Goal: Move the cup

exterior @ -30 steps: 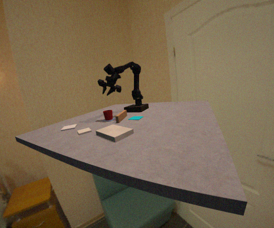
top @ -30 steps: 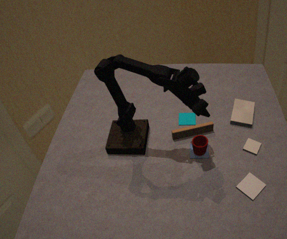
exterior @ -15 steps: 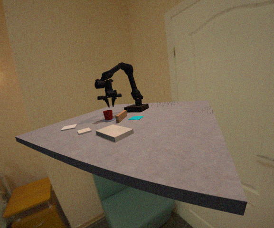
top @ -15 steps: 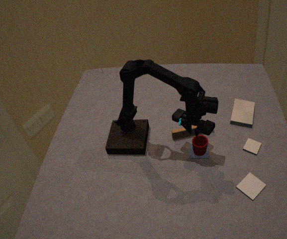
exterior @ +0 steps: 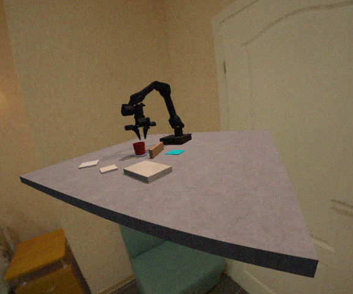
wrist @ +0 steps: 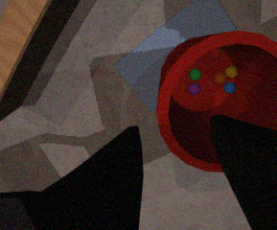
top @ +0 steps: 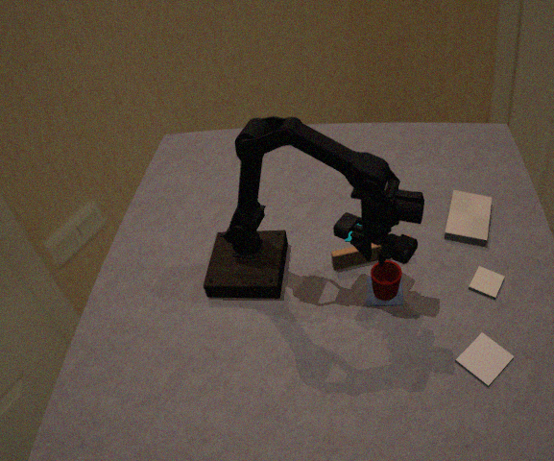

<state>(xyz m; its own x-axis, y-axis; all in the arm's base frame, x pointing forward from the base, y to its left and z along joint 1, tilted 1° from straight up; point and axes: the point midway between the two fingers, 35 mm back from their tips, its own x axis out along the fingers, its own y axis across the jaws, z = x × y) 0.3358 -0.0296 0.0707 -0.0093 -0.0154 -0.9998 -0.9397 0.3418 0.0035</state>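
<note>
My gripper tip is now 3 cm short of the red cup, 1 cm to the left of it and 5 cm above it. The rest, counted from my gripper tip: teal pad (7 cm behind, 19 cm to the left, 10 cm below); then wooden bar (2 cm behind, 9 cm to the left, 7 cm below).
</note>
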